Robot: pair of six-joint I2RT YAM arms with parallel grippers.
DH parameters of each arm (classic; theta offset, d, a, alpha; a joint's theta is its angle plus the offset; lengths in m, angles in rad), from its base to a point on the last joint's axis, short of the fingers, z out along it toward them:
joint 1: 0 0.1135 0.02 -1.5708
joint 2: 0 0 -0.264 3.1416
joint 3: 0.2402 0 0.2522 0
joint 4: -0.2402 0 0.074 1.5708
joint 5: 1.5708 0 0 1.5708
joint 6: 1.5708 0.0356 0 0
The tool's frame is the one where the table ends.
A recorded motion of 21 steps. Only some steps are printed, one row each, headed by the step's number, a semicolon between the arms.
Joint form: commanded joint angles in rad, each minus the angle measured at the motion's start. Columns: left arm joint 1, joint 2, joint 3, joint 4, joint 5, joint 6; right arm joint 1, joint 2, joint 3, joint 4, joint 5, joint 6.
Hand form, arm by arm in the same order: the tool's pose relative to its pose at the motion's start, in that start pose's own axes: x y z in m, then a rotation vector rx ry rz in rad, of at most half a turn. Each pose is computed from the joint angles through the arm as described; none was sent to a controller.
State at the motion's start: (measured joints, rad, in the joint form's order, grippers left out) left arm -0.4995 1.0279 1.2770 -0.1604 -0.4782 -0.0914; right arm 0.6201 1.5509 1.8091 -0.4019 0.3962 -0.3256
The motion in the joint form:
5: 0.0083 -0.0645 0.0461 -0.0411 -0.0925 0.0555; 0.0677 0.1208 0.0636 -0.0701 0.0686 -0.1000
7: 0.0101 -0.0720 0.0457 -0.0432 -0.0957 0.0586; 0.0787 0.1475 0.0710 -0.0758 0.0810 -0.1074
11: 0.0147 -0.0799 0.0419 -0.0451 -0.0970 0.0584; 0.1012 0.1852 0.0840 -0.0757 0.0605 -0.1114
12: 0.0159 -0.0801 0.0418 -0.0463 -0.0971 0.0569; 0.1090 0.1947 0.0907 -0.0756 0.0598 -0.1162
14: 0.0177 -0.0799 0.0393 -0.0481 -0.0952 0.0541; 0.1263 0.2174 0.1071 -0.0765 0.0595 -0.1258
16: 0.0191 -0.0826 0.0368 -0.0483 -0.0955 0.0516; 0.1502 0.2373 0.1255 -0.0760 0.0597 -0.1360
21: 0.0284 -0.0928 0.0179 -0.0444 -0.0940 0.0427; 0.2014 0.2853 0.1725 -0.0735 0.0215 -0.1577
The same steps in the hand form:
5: -0.0258 0.0151 -0.0241 -0.0966 -0.0670 0.0215; 0.0092 0.0414 0.0264 -0.0383 0.1031 -0.1657
7: -0.0270 0.0166 -0.0263 -0.1014 -0.0715 0.0222; 0.0129 0.0506 0.0330 -0.0447 0.1230 -0.1872
11: -0.0273 0.0184 -0.0281 -0.1071 -0.0741 0.0214; 0.0158 0.0669 0.0406 -0.0919 0.1263 -0.2055
12: -0.0272 0.0187 -0.0281 -0.1084 -0.0734 0.0205; 0.0155 0.0712 0.0417 -0.1005 0.1245 -0.2131
14: -0.0262 0.0188 -0.0276 -0.1085 -0.0697 0.0202; 0.0148 0.0809 0.0443 -0.1188 0.1219 -0.2296
16: -0.0259 0.0194 -0.0281 -0.1101 -0.0701 0.0179; 0.0120 0.0919 0.0443 -0.1401 0.1110 -0.2453
21: -0.0223 0.0217 -0.0286 -0.1177 -0.0675 0.0124; 0.0053 0.1177 0.0440 -0.2208 0.0709 -0.2739

